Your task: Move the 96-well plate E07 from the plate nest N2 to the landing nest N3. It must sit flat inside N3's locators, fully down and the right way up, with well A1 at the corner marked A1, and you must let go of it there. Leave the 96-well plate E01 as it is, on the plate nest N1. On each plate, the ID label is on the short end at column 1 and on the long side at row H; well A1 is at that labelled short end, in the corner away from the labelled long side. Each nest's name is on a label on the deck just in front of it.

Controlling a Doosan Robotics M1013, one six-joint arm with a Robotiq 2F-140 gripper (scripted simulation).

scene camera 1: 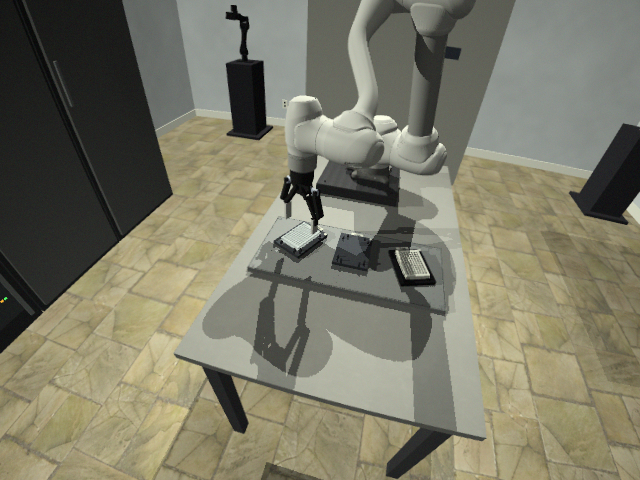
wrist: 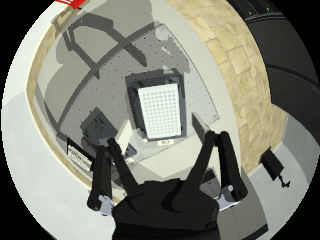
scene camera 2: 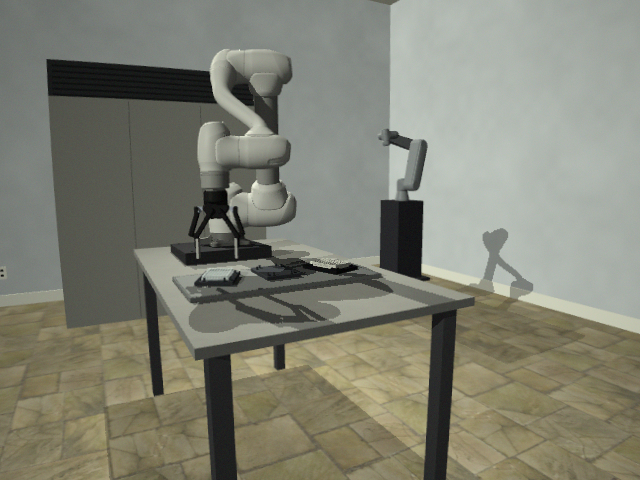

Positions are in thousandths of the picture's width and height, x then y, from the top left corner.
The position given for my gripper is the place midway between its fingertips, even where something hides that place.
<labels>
My gripper shows in scene camera 1 (470, 468), in the wrist view (502, 510) and in scene camera 2 (340, 539).
</labels>
